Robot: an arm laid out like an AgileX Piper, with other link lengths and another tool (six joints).
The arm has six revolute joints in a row. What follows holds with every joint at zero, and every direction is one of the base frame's. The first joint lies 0.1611 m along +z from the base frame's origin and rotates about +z. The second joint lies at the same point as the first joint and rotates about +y. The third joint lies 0.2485 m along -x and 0.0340 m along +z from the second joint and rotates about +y. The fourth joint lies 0.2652 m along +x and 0.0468 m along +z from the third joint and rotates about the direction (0.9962, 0, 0.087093). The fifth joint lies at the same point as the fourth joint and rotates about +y. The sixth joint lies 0.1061 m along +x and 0.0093 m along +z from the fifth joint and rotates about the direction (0.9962, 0, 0.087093). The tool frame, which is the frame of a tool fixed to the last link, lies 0.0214 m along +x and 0.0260 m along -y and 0.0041 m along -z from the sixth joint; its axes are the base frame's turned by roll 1.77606, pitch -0.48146 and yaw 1.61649 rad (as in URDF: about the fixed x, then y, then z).
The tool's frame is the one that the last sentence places.
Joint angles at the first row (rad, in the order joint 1, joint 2, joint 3, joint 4, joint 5, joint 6):
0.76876, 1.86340, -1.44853, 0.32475, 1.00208, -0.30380
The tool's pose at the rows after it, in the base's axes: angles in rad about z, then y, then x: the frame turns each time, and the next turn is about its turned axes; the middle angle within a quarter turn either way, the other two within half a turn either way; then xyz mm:
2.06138, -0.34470, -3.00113, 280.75, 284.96, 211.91
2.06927, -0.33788, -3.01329, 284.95, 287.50, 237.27
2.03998, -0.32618, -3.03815, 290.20, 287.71, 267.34
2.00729, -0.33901, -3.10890, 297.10, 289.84, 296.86
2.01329, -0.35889, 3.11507, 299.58, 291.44, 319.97
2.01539, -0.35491, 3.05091, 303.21, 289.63, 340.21
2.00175, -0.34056, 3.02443, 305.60, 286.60, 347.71
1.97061, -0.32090, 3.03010, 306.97, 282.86, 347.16
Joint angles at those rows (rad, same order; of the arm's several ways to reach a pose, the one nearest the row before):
0.76876, 1.86338, -1.49710, 0.32301, 1.05407, -0.30379
0.76876, 1.86340, -1.59156, 0.29997, 1.13568, -0.27600
0.76877, 1.86339, -1.70139, 0.26071, 1.21183, -0.20779
0.76876, 1.86134, -1.79863, 0.23086, 1.22897, -0.14179
0.76876, 1.85550, -1.86682, 0.22476, 1.24031, -0.12349
0.76875, 1.84860, -1.92269, 0.19312, 1.24368, -0.10420
0.76876, 1.84463, -1.94140, 0.16144, 1.24412, -0.08415
0.76877, 1.84464, -1.94144, 0.13067, 1.25211, -0.05544

